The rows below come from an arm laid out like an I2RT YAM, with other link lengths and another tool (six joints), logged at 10 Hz.
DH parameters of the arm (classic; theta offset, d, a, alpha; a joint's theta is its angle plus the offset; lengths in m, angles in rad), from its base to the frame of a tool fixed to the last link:
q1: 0 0.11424 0.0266 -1.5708
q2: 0 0 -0.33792 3.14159
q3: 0.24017 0 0.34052 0
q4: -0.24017 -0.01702 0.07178 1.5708
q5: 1.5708 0.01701 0 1.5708
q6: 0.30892 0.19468 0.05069 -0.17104
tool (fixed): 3.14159 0.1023 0 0
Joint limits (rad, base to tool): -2.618..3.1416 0..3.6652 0..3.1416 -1.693..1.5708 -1.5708..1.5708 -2.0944..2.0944
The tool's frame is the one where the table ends.
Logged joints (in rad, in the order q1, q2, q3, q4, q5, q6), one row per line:
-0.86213 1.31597 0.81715 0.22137 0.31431 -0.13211
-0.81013 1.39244 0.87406 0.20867 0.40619 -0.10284
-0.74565 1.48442 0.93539 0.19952 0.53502 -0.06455
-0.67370 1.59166 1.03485 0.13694 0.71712 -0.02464
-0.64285 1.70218 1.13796 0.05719 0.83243 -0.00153
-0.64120 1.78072 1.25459 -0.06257 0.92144 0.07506
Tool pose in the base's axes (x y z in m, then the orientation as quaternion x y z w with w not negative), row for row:
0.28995 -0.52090 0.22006 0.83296 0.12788 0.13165 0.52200
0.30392 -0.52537 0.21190 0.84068 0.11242 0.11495 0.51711
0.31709 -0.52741 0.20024 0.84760 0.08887 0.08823 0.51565
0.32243 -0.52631 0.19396 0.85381 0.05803 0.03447 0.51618
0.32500 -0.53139 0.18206 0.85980 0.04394 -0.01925 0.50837
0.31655 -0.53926 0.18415 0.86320 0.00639 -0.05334 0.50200
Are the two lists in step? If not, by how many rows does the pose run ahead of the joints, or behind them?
They are in step.
